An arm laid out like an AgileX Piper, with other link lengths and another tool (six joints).
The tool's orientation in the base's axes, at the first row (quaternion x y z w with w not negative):
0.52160, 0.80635, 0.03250, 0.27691
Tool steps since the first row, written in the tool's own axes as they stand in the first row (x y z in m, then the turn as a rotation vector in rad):
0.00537, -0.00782, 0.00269, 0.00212, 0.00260, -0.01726
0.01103, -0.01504, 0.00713, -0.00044, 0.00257, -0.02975
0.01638, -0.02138, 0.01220, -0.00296, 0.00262, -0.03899
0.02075, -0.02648, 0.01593, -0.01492, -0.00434, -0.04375
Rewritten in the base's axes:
-0.00677, 0.00043, -0.00716, -0.00679, 0.00708, 0.01459
-0.01229, 0.00097, -0.01571, -0.01205, 0.00782, 0.02618
-0.01669, 0.00149, -0.02436, -0.01568, 0.00787, 0.03504
-0.02042, 0.00205, -0.03105, -0.02008, -0.00444, 0.04162

